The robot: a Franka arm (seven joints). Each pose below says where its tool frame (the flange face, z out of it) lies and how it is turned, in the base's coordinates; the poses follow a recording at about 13 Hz.
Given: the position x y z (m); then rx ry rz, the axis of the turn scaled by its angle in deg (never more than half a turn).
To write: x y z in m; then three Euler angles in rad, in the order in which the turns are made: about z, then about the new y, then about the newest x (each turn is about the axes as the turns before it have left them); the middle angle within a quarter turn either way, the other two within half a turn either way. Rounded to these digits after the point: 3 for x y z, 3 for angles.
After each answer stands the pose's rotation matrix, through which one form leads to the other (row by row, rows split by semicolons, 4 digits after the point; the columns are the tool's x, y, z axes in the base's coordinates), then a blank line. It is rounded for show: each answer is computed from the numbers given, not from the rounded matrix.
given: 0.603 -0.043 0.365 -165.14 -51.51 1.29
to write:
0.603 -0.043 0.365 0.603 -0.022 -3.020
0.8232 0.5655 -0.0505; 0.5673 -0.8159 0.1120; 0.0221 -0.1209 -0.9924

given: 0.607 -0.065 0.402 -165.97 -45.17 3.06
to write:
0.607 -0.065 0.402 0.531 -0.002 -2.998
0.8622 0.5017 -0.0705; 0.5066 -0.8531 0.1244; 0.0022 -0.1430 -0.9897

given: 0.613 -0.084 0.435 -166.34 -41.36 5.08
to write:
0.613 -0.084 0.435 0.489 0.021 -2.983
0.8825 0.4610 -0.0929; 0.4697 -0.8733 0.1295; -0.0214 -0.1579 -0.9872

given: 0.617 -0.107 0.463 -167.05 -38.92 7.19
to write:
0.617 -0.107 0.463 0.462 0.048 -2.981
0.8943 0.4328 -0.1139; 0.4449 -0.8872 0.1220; -0.0483 -0.1598 -0.9860

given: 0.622 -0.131 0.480 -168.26 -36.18 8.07
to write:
0.622 -0.131 0.480 0.428 0.063 -2.990
0.9078 0.4020 -0.1192; 0.4146 -0.9032 0.1114; -0.0629 -0.1505 -0.9866

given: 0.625 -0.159 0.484 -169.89 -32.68 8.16
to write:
0.625 -0.159 0.484 0.385 0.070 -3.007
0.9246 0.3633 -0.1145; 0.3744 -0.9220 0.0985; -0.0698 -0.1339 -0.9885

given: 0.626 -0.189 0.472 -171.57 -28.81 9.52
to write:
0.626 -0.189 0.472 0.338 0.091 -3.024
0.9395 0.3193 -0.1240; 0.3303 -0.9404 0.0809; -0.0907 -0.1170 -0.9890

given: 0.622 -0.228 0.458 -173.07 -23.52 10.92
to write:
0.622 -0.228 0.458 0.276 0.112 -3.038
0.9562 0.2599 -0.1349; 0.2708 -0.9601 0.0694; -0.1115 -0.1029 -0.9884

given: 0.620 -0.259 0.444 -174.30 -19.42 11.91
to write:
0.620 -0.259 0.444 0.228 0.126 -3.053
0.9665 0.2138 -0.1423; 0.2238 -0.9729 0.0580; -0.1261 -0.0879 -0.9881

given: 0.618 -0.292 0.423 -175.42 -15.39 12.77
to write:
0.618 -0.292 0.423 0.180 0.139 -3.069
0.9744 0.1687 -0.1488; 0.1774 -0.9830 0.0471; -0.1384 -0.0723 -0.9877

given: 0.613 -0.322 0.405 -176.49 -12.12 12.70
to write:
0.613 -0.322 0.405 0.141 0.140 -3.085
0.9804 0.1326 -0.1456; 0.1392 -0.9896 0.0360; -0.1393 -0.0556 -0.9887

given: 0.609 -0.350 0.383 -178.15 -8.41 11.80
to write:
0.609 -0.350 0.383 0.096 0.131 -3.113
0.9869 0.0923 -0.1326; 0.0952 -0.9953 0.0157; -0.1306 -0.0282 -0.9910

